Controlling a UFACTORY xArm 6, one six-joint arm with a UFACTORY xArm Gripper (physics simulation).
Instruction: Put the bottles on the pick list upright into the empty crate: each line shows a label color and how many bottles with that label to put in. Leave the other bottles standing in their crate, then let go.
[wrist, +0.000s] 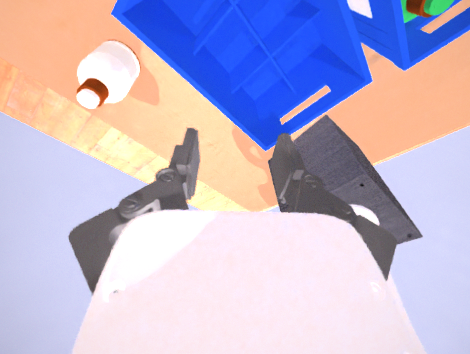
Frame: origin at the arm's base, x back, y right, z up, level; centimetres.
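Seen in the pictures: gripper, fingertip midpoint: (237, 146).
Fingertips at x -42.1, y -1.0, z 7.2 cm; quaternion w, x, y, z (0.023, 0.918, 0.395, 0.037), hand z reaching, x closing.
A point is followed by its place in that frame.
My gripper (237, 146) @[x -42.1, y -1.0, z 7.2 cm] is open, with nothing between its fingers. It hangs at the near corner of a blue crate (270, 125) @[x -27.5, y -2.4, z -12.5 cm], whose visible compartments hold no bottles. A second blue crate (390, 50) @[x -28.7, y 17.2, z -10.4 cm] shows in part at the top right. In it is a bottle with a green cap (438, 5) @[x -31.5, y 21.7, z -9.0 cm] and a brown neck, cut off by the view's edge. The pick list does not show.
A white bottle (112, 67) @[x -51.8, y -16.8, z -15.7 cm] with a brown neck and white cap is on the table (200, 112) @[x -33.3, y -16.7, z -25.2 cm], left of the near crate, and looks upright. A dark grey block (345, 167) @[x -10.7, y 5.6, z -7.7 cm] lies behind the right finger. The table's wooden edge runs along the lower left.
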